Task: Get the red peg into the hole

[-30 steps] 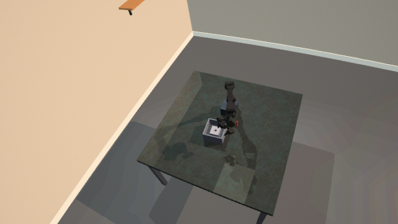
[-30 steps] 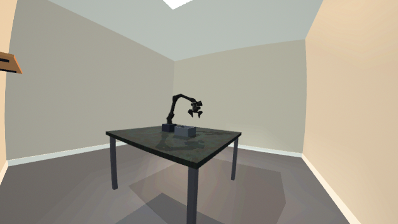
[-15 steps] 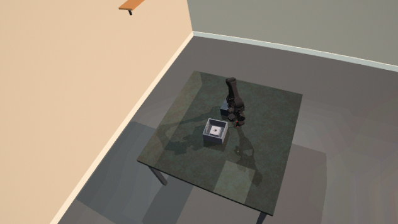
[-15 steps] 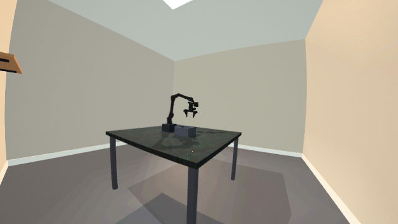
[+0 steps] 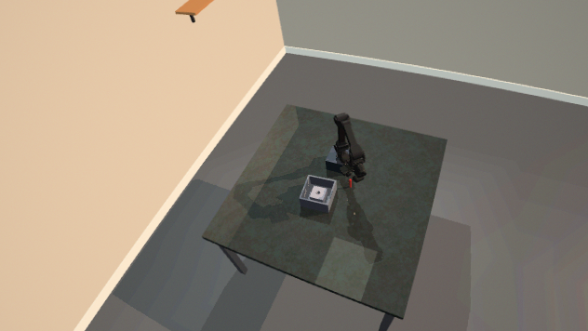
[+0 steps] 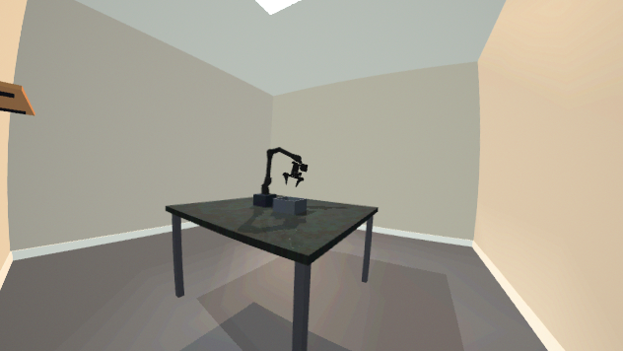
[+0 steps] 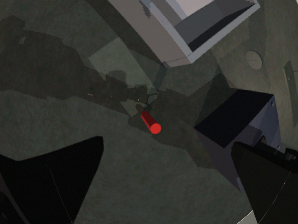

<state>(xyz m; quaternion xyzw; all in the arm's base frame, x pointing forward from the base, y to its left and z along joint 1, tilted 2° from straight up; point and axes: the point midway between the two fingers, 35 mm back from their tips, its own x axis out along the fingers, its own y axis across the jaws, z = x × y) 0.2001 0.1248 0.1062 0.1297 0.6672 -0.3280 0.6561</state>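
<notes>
The red peg is 30 mm behind my gripper tip and 140 mm below it. The rest, counted from my gripper tip: grey box: 120 mm ahead, 170 mm to the right, 150 mm below; then light plate: 120 mm ahead, 170 mm to the right, 130 mm below.
</notes>
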